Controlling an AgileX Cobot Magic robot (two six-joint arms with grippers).
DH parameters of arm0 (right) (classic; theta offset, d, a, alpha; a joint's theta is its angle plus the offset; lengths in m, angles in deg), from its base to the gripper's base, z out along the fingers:
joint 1: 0 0.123 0 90
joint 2: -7.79 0 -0.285 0
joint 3: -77.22 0 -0.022 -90
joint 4: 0 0.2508 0 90
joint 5: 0 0 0.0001 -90
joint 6: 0 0.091 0 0
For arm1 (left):
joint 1: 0 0.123 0 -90
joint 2: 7.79 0 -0.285 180
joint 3: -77.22 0 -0.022 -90
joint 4: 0 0.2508 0 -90
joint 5: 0 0 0.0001 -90
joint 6: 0 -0.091 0 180
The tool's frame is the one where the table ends.
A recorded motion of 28 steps. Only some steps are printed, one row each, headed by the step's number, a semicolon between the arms.
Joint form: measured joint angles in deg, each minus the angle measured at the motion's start. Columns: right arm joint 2, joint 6, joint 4, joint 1, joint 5, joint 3; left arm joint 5, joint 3, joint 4, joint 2, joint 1, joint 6.
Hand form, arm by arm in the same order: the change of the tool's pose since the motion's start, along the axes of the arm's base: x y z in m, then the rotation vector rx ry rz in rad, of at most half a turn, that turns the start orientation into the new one. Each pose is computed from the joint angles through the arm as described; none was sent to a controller.
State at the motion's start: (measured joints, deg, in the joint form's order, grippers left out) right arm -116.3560 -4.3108 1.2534 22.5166 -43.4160 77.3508; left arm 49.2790 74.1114 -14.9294 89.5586 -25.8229 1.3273
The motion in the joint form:
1: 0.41 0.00 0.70 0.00 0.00 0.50; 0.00 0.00 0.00 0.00 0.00 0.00
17: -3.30 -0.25 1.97 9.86 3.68 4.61; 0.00 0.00 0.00 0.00 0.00 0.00
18: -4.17 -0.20 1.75 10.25 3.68 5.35; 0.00 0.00 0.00 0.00 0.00 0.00
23: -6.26 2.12 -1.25 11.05 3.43 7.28; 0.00 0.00 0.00 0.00 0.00 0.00
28: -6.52 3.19 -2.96 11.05 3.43 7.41; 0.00 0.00 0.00 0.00 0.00 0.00
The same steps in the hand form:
1: 0.0012 0.0013 0.0050 0.0155 -0.0108 -0.0068; 0.0000 0.0000 0.0000 0.0000 0.0000 0.0000
17: -0.0129 0.0752 -0.0024 0.0635 -0.0653 0.1552; 0.0000 0.0000 0.0000 0.0000 0.0000 0.0000
18: -0.0118 0.0790 -0.0057 0.0601 -0.0645 0.1633; 0.0000 0.0000 0.0000 0.0000 0.0000 0.0000
23: -0.0076 0.0853 -0.0131 0.0284 -0.0727 0.1685; 0.0000 0.0000 0.0000 0.0000 0.0000 0.0000
28: -0.0062 0.0842 -0.0145 0.0101 -0.0803 0.1677; 0.0000 0.0000 0.0000 0.0000 0.0000 0.0000

